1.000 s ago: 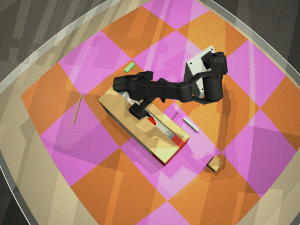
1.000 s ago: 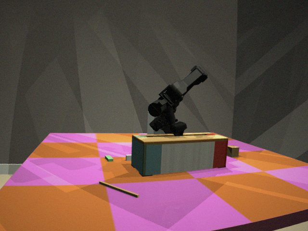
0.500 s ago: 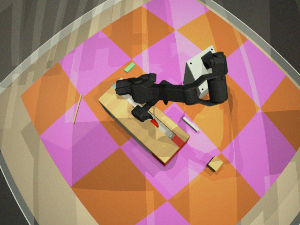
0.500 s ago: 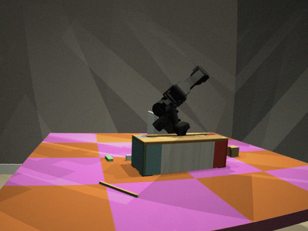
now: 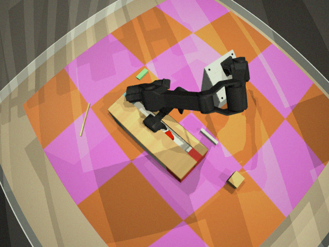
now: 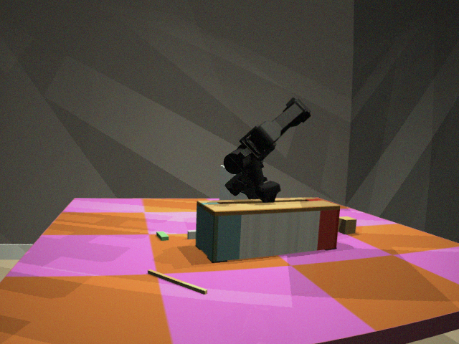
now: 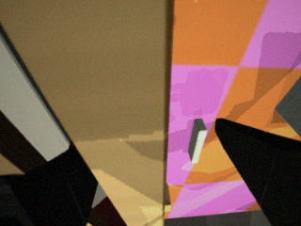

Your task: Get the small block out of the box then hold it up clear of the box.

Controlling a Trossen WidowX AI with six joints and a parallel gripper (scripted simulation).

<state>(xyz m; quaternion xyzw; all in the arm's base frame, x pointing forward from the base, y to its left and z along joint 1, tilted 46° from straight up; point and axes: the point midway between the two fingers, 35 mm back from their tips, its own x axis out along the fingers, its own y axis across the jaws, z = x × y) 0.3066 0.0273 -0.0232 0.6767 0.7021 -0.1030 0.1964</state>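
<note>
Now: the small red block 50 mm ahead of my gripper tip and 30 mm to the left of it. Also, from my gripper tip: tan cube (330 mm to the left, 60 mm below, 40 mm behind); thin wooden stick (290 mm to the right, 280 mm ahead, 80 mm below).
</note>
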